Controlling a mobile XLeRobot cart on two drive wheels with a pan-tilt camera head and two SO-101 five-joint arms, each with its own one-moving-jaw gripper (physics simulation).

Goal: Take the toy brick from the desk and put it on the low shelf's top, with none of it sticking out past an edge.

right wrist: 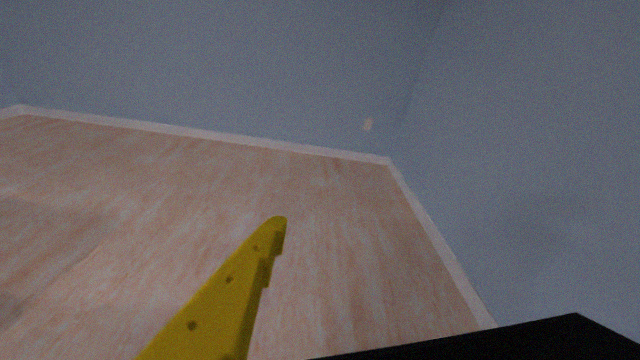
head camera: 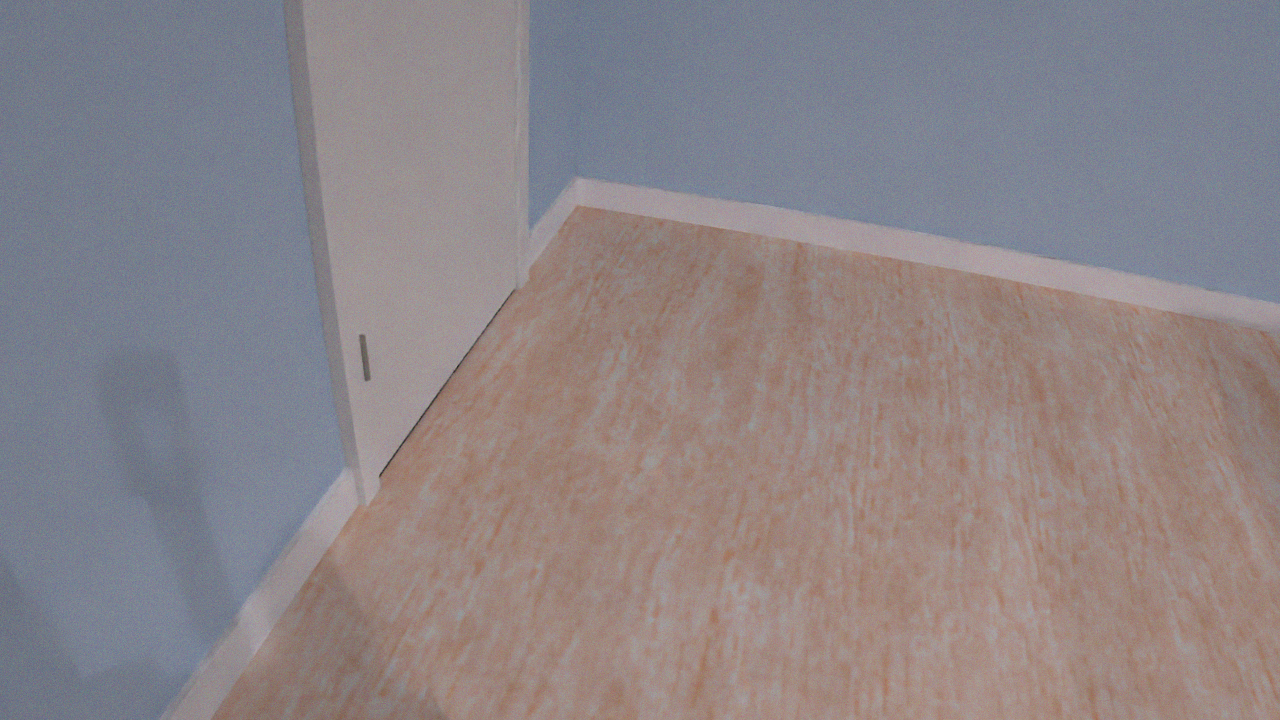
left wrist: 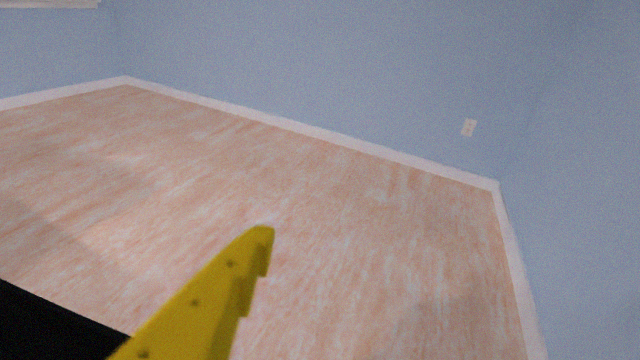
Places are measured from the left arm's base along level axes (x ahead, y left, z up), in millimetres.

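Pixels of known places: left hand, its tool point: (left wrist: 271,245); right hand, its tool point: (right wrist: 285,231).
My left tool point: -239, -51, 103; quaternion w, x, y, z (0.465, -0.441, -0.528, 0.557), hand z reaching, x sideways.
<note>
Behind a point stands the place of what it marks, as x, y, z.
The toy brick, the desk and the low shelf do not show in the head view or in either wrist view. In the left wrist view my left gripper shows one yellow notched jaw over the floor; the moving jaw is swung out of the picture, so it is fully open, with no object at the jaw. In the right wrist view my right gripper also shows one yellow notched jaw over the floor; it is fully open too, with no object at the jaw. Neither gripper shows in the head view.
A pale door (head camera: 420,197) @[1563, 303, -309] stands at the left in a blue wall (head camera: 895,107) @[2438, -731, -336] with a white baseboard (head camera: 805,223) @[2459, -540, -716]. The wooden floor (head camera: 760,465) @[1448, -376, -775] (left wrist: 350,225) @[-1332, -3, -775] (right wrist: 150,225) @[-1169, -903, -775] runs up to the walls. A wall outlet (left wrist: 468,127) @[-2159, 639, -374] (right wrist: 368,124) @[-2157, 647, -378] sits near a room corner. Black surfaces show along the lower edges of both wrist views.
</note>
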